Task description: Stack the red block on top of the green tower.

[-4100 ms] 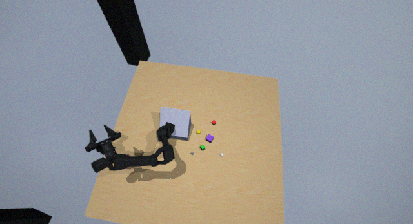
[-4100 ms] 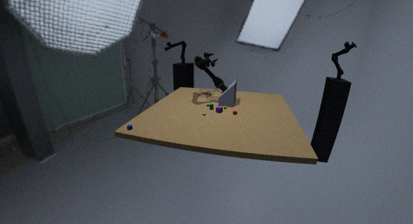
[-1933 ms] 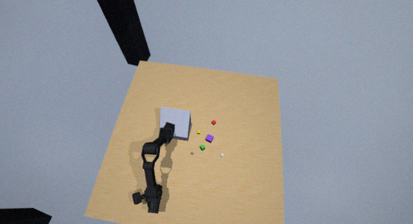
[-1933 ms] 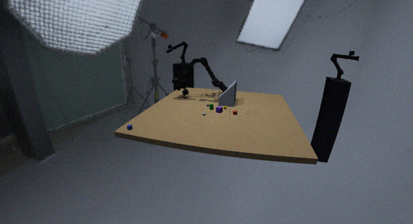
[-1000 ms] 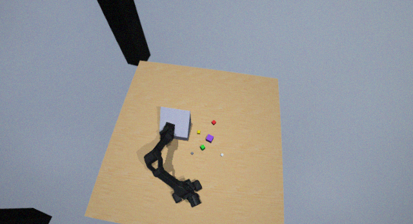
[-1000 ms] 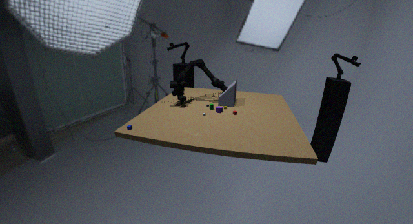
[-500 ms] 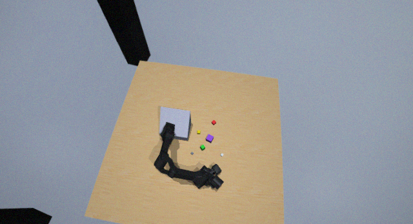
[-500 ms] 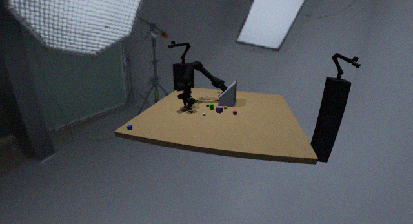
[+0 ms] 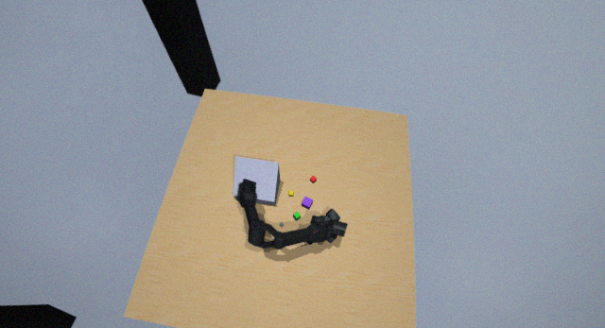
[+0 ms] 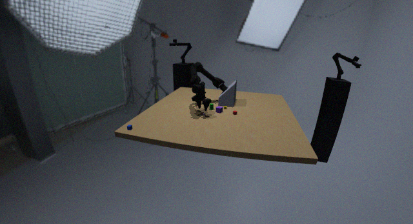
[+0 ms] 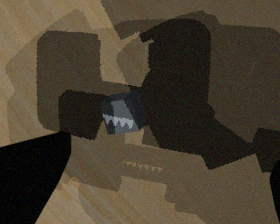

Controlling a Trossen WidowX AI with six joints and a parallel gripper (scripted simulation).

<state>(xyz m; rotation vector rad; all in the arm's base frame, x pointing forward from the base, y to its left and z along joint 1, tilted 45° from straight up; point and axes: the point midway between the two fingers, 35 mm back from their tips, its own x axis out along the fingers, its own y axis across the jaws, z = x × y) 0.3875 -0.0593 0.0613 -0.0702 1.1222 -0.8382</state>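
The small white block lies 20 mm ahead of my gripper tip, 20 mm to the left of it and 30 mm below it. Round my gripper tip: yellow block: 190 mm behind, 140 mm to the left, 30 mm below; then purple block: 100 mm behind, 110 mm to the left, 20 mm below; then dark red block: 100 mm behind, 250 mm to the left, 20 mm below.
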